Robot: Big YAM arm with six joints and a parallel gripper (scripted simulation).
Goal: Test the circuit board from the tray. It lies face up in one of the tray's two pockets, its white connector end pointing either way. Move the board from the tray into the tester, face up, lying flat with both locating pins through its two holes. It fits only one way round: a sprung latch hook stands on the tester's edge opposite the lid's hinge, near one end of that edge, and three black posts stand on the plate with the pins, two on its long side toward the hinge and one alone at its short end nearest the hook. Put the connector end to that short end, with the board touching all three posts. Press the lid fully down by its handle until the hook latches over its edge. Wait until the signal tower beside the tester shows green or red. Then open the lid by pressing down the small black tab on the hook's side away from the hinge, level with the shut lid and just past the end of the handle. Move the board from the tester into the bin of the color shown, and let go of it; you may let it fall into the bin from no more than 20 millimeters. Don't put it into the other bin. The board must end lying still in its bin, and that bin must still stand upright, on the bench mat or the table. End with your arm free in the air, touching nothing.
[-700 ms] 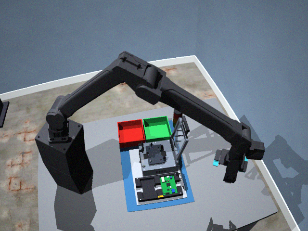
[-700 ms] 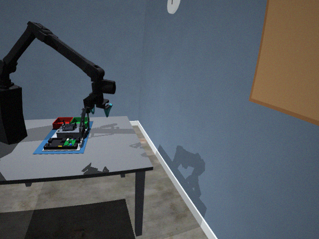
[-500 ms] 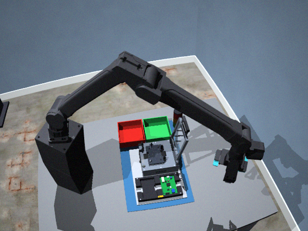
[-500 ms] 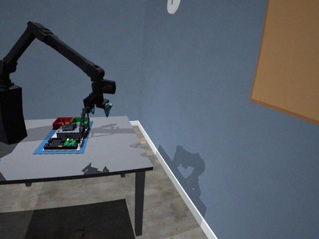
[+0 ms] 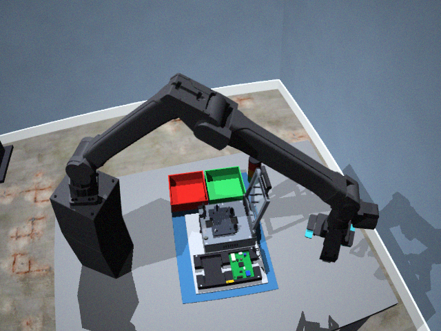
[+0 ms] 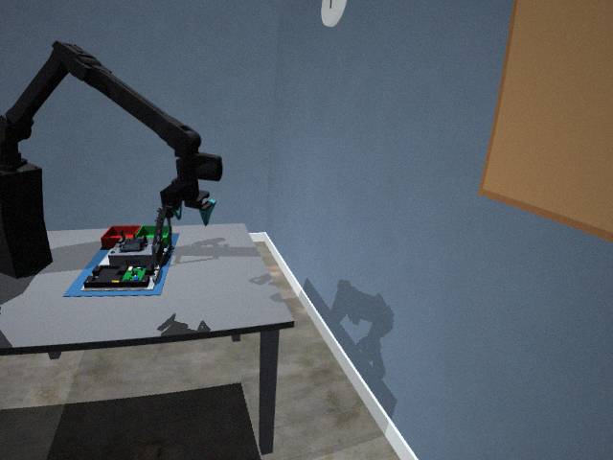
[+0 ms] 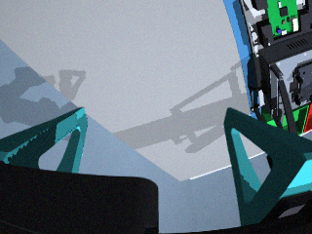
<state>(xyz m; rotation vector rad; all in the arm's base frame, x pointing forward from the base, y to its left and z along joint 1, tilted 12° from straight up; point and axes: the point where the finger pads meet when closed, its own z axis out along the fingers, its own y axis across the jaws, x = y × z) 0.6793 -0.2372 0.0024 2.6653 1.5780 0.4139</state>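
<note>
The green circuit board is 22 cm behind my hand, 11 cm to the left of it and 24 cm below it. From my hand the other things lie so: black latch hook 31 cm behind, 34 cm to the left, 17 cm below; clear lid 13 cm behind, 27 cm to the left, 7 cm below; green bin 20 cm behind, 48 cm to the left, 24 cm below.
</note>
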